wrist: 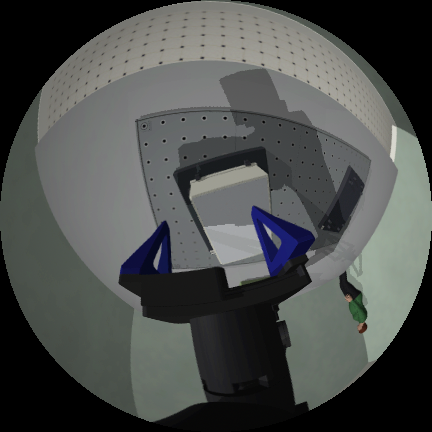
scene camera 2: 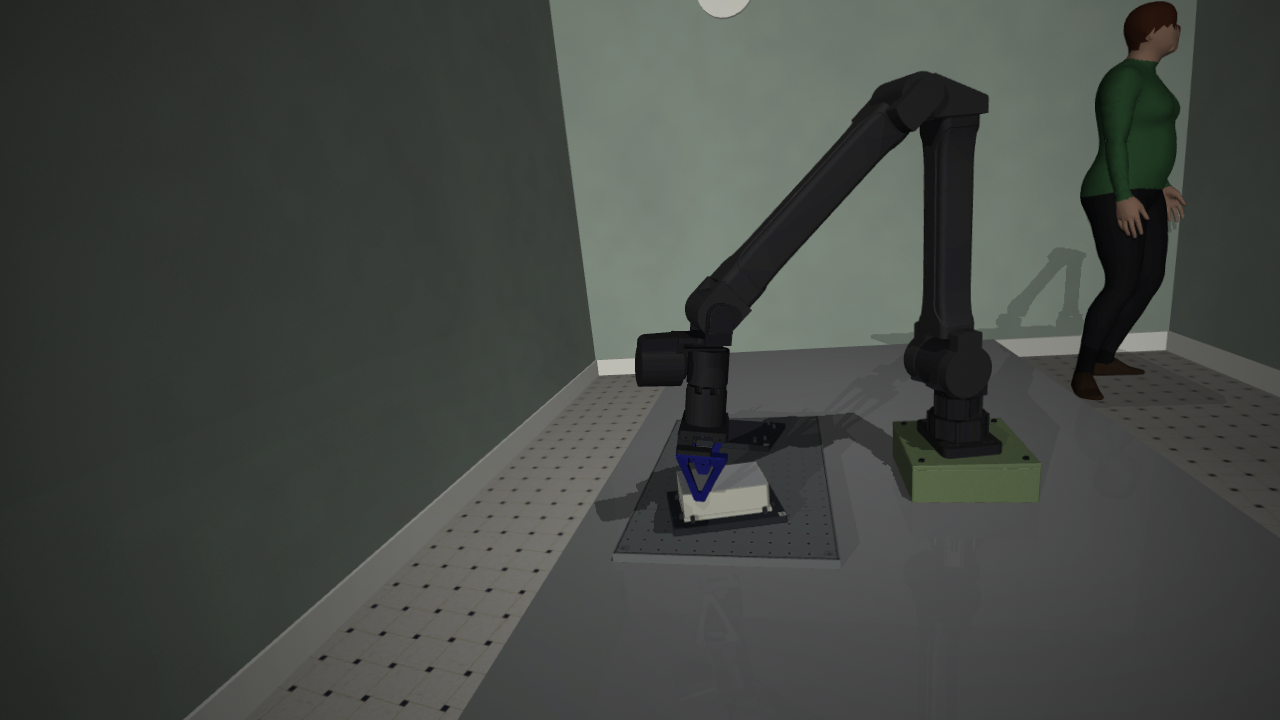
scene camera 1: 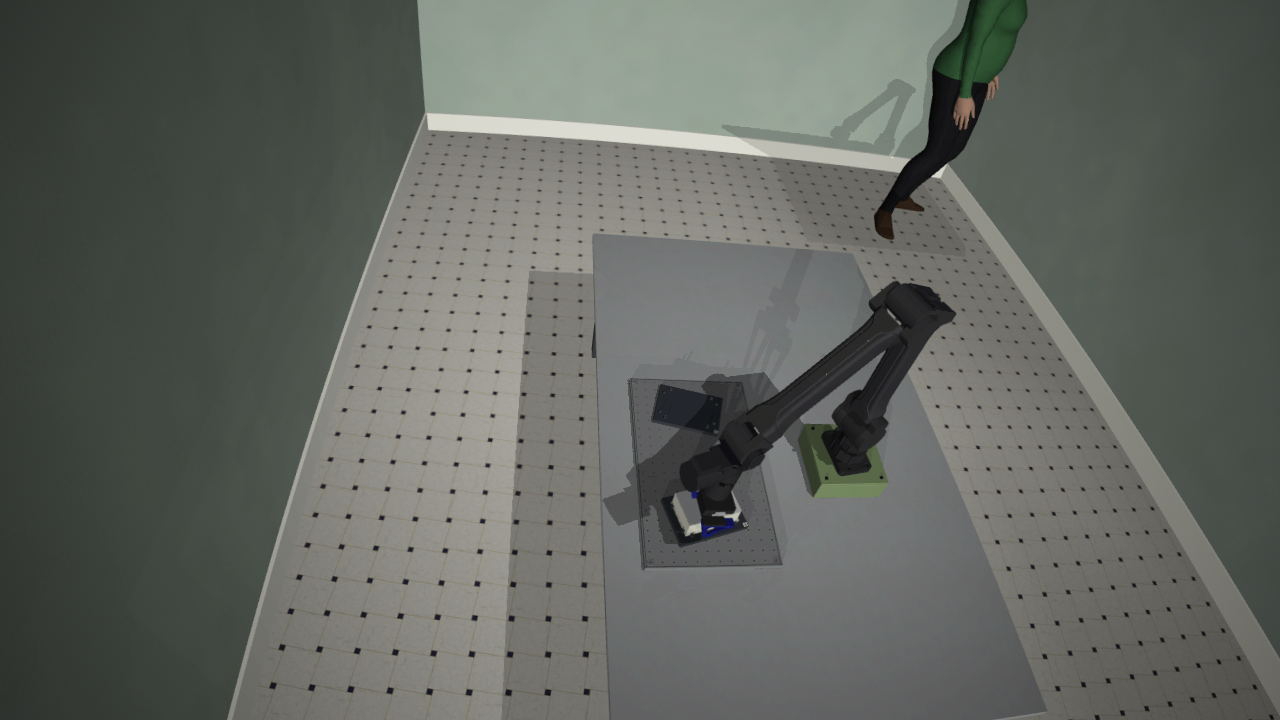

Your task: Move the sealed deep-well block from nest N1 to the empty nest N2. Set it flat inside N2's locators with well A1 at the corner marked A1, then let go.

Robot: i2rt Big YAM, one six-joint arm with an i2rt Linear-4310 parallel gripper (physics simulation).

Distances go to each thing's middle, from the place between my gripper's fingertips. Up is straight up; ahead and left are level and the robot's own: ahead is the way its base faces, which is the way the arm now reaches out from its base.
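Labels:
My hand: 30 mm past the white block (scene camera 2: 740, 489), 20 mm above it, 30 mm to the left of it.

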